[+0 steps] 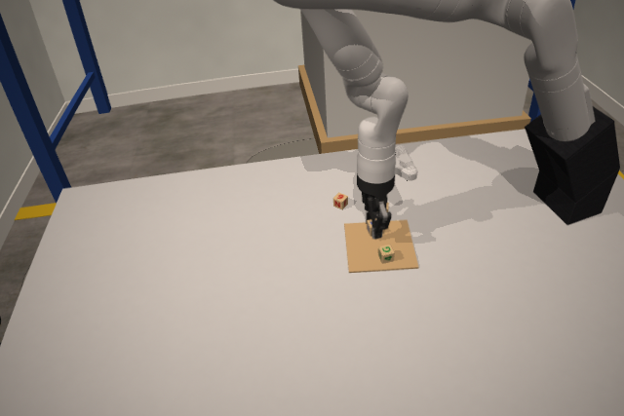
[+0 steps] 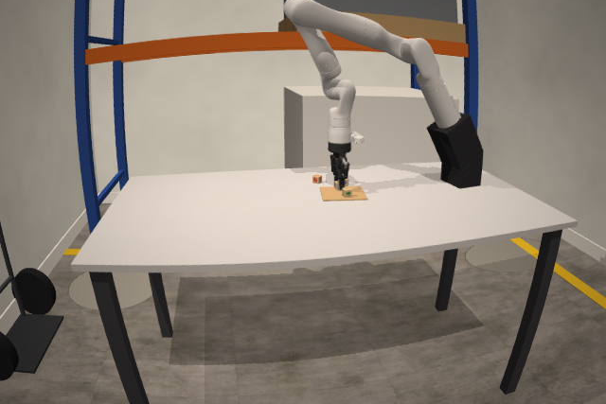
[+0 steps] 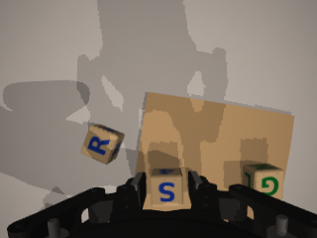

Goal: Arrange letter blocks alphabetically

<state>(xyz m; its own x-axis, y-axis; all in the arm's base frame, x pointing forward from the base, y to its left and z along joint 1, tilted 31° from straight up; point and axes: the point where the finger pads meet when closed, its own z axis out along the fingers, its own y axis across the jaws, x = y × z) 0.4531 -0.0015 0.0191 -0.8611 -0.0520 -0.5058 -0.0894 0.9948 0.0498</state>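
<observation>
Now: hand 1 cm above the block. The rest, counted from my hand: tan mat (4 cm to the left, 2 cm below).
</observation>
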